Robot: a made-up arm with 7 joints.
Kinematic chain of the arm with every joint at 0, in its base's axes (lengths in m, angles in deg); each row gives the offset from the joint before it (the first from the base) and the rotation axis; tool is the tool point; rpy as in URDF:
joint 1: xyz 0 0 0.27 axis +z
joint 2: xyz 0 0 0 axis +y
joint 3: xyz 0 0 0.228 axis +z
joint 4: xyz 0.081 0 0 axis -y
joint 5: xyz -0.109 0 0.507 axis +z
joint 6: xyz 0 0 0 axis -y
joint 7: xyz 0.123 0 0 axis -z
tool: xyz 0 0 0 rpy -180 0 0
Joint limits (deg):
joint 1: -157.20..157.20
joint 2: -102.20..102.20
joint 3: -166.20..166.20
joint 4: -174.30..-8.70
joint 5: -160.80..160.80
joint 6: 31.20..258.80
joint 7: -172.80..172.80
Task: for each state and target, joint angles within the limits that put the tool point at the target. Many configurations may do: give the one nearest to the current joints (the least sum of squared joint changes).
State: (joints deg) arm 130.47 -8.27 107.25 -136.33 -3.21 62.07 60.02
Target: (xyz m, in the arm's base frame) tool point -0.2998 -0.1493 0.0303
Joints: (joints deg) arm 152.85 -35.45 88.43 -161.14 -8.41 31.20 60.02
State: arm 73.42 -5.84 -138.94 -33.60 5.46 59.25 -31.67
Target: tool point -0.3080 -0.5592 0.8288
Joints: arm 46.29 -20.83 -156.98 -36.67 2.47 56.59 -31.67
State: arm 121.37 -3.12 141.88 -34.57 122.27 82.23 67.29
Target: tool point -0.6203 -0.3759 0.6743
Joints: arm 83.18 -15.89 119.08 -73.60 122.23 89.31 67.29
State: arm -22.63 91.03 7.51 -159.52 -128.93 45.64 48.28
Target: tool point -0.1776 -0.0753 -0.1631
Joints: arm -11.49 69.81 -3.45 -168.55 -123.17 31.45 48.28
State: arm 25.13 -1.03 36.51 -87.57 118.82 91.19 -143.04
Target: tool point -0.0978 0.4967 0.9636
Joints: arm 37.64 -9.50 52.38 -59.41 119.72 84.93 -143.04
